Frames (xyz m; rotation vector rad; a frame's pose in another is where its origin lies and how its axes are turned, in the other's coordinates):
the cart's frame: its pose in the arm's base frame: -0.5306 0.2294 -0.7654 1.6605 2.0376 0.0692
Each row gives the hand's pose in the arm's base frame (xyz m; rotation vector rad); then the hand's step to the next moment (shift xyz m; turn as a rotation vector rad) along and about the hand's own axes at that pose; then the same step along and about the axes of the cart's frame.
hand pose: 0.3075 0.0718 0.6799 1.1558 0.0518 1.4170
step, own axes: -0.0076 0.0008 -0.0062 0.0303 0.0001 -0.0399
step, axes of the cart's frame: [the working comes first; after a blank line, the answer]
step, axes of the arm's base frame: -0.0064 -0.0024 -0.0070 -0.0182 0.0466 -0.0020

0.0010 -0.0089 0.0041 0.0463 -0.0054 -0.0184
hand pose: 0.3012 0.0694 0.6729 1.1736 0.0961 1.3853
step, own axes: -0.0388 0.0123 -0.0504 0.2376 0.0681 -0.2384
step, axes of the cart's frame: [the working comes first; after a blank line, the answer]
step, axes of the arm's base frame: -0.0526 -0.0043 -0.0375 -0.1405 0.3064 0.0654

0.0157 -0.0617 0.0122 0.2794 -0.0269 -0.1978
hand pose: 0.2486 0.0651 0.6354 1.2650 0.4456 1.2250
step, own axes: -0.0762 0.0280 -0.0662 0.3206 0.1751 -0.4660
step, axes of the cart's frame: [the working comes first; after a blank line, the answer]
step, axes of the arm's base frame: -0.0942 -0.0396 -0.0230 -0.3450 0.4673 0.1150

-0.0170 -0.1031 -0.0079 0.4371 -0.1537 -0.3686
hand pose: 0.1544 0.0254 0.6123 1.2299 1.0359 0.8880
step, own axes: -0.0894 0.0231 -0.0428 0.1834 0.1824 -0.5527
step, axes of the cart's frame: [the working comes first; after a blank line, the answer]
step, axes of the arm's base frame: -0.0676 -0.0682 0.0336 -0.4691 0.3650 0.1380

-0.0666 -0.0666 -0.0385 0.3497 -0.2836 -0.4119
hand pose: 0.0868 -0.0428 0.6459 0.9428 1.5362 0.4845
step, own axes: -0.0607 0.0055 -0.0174 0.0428 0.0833 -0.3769
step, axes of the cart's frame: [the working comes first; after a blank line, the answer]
step, axes of the arm's base frame: -0.0174 -0.0408 0.0452 -0.3349 0.1603 0.1138

-0.0515 -0.0103 -0.0354 0.1512 -0.2224 -0.2802
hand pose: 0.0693 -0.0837 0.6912 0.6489 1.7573 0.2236
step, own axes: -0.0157 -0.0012 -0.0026 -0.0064 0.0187 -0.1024
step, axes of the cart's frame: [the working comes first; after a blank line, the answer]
step, axes of the arm's base frame: -0.0004 -0.0089 0.0133 -0.0894 0.0307 0.0441

-0.0128 0.0020 -0.0093 0.0244 -0.0577 -0.0834
